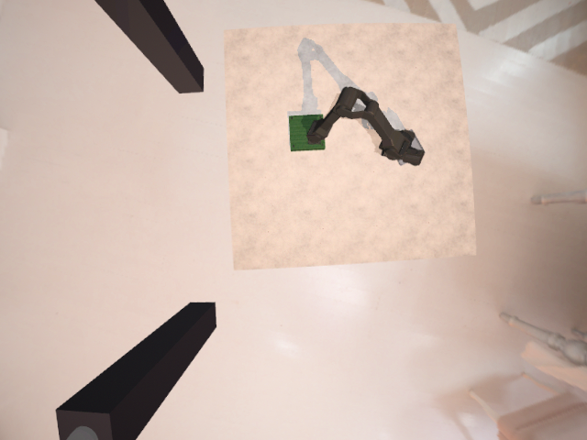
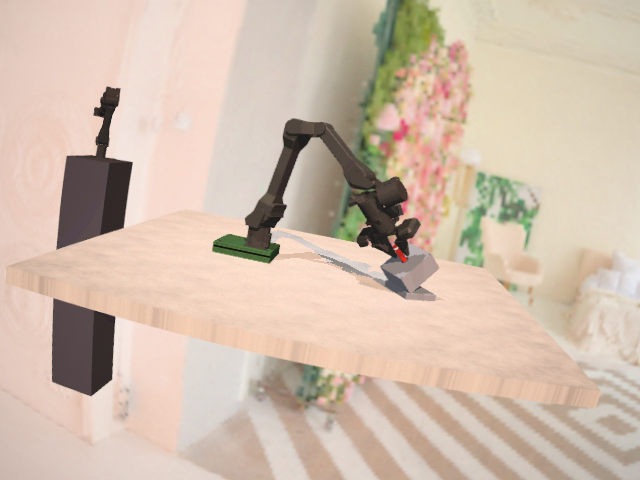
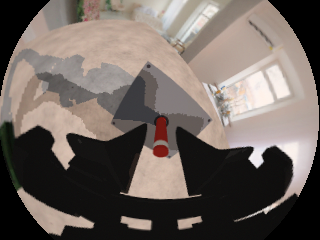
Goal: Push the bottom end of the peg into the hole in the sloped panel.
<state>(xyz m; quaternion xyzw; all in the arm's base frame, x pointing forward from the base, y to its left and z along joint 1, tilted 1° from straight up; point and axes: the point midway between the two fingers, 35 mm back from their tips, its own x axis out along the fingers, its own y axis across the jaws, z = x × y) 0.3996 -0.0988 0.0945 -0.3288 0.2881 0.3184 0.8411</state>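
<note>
The red peg is 10 mm behind my gripper tip, 10 mm to the right of it and 10 mm above it. From my gripper tip the other things lie so: grey sloped panel: 30 mm ahead, 20 mm to the left, 30 mm below.
</note>
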